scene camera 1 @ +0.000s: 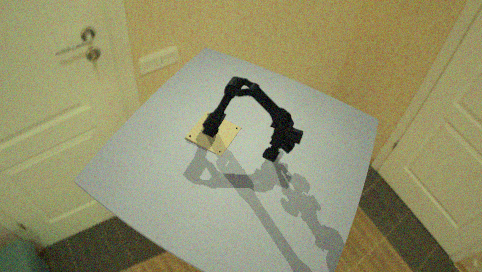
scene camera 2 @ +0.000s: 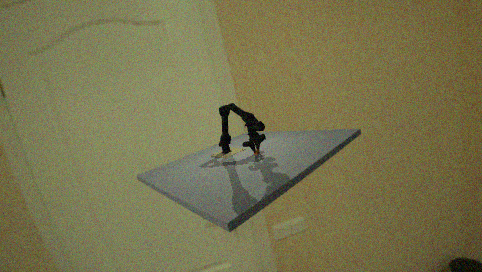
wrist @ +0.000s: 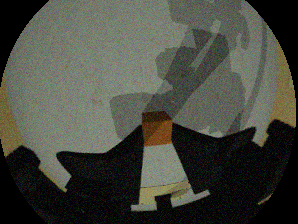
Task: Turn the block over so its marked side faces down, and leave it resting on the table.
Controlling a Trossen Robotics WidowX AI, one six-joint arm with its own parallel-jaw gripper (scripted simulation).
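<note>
Orange block [wrist: 158, 127], my gripper [wrist: 155, 126]. Scene camera 1 misses the block, hidden by my gripper.
</note>
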